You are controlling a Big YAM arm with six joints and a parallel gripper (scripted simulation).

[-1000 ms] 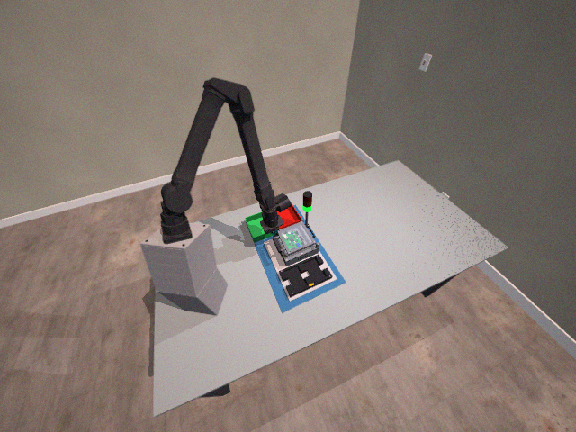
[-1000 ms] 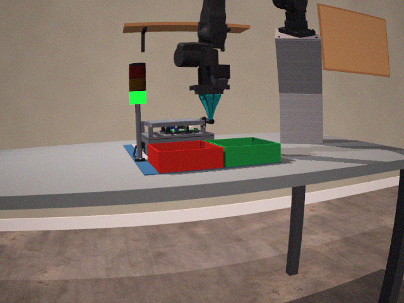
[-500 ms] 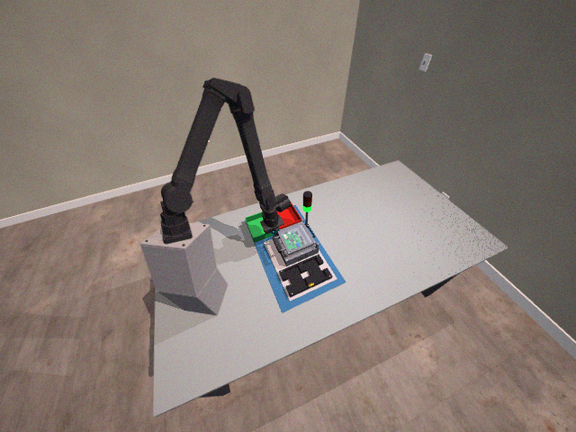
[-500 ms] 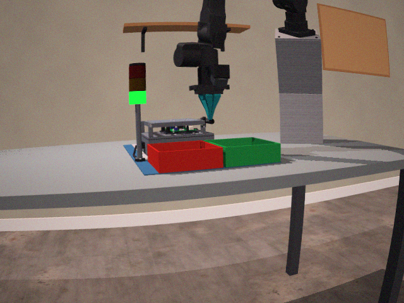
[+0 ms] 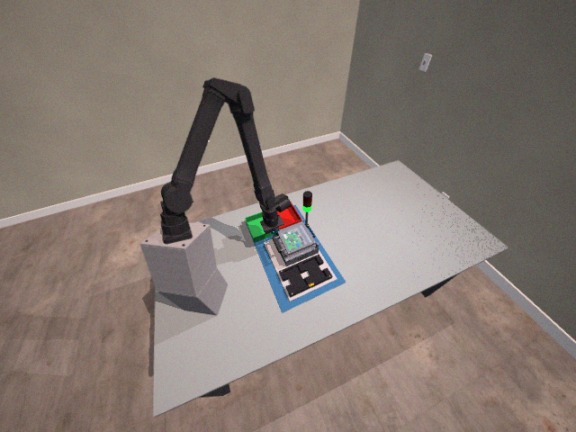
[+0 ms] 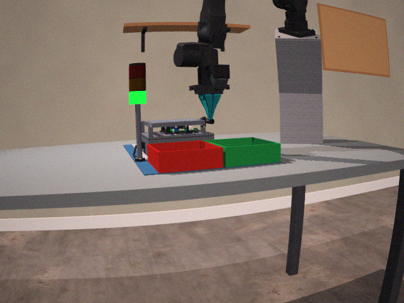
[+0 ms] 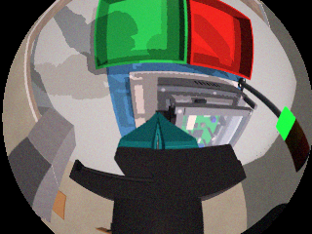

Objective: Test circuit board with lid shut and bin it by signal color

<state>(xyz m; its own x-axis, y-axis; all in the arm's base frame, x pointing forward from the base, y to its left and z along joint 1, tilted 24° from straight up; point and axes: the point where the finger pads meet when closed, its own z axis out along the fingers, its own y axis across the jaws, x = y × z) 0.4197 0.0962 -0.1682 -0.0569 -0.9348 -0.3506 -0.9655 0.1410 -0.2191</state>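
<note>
Right now my hand is 10 mm short of the latch hook and 10 mm above it. The rest, counted from my hand: tester lid 70 mm ahead, 60 mm to the right, 10 mm below; then tester plate 80 mm ahead, 60 mm to the right, 40 mm below; then green circuit board 70 mm ahead, 60 mm to the right, 30 mm below.
</note>
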